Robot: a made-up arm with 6 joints.
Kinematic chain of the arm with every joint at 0, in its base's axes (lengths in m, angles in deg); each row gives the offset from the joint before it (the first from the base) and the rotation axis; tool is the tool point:
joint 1: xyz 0 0 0.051 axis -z
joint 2: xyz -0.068 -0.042 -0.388 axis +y
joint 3: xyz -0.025 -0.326 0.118 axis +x
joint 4: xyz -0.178 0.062 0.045 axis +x
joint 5: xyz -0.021 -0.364 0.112 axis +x
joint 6: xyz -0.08 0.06 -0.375 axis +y
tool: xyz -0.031 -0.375 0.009
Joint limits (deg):
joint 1: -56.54..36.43
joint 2: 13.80..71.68
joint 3: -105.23..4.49
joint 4: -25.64..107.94
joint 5: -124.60..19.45
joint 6: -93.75..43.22
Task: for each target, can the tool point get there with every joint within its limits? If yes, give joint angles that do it. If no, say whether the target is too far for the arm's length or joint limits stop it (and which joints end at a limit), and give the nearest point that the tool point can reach.
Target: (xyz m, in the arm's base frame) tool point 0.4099 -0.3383 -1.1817
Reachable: no: joint limits stop it (at a limit: joint 1, joint 2, joint 4, joint 6) | nearest point 0.1283 -0.7360 -0.9683 | short by 0.532 m
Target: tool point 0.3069 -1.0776 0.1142
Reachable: yes | joints -20.62 44.70 -82.56 62.56 -32.07 -34.76
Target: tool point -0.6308 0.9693 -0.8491
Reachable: no: joint limits stop it (at a limit: joint 1, joint 3, joint 4) | nearest point -0.5079 0.4481 -0.6431 | short by 0.574 m
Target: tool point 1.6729 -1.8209 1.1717
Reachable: no: too far | nearest point 0.7524 -0.8189 0.3282 | short by 1.601 m
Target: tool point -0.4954 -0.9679 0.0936
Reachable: yes | joints 22.77 46.43 -22.56 -0.89 -17.53 -72.80
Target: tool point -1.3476 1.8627 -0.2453
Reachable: no: too far | nearest point -0.6528 0.4570 -0.3055 | short by 1.569 m
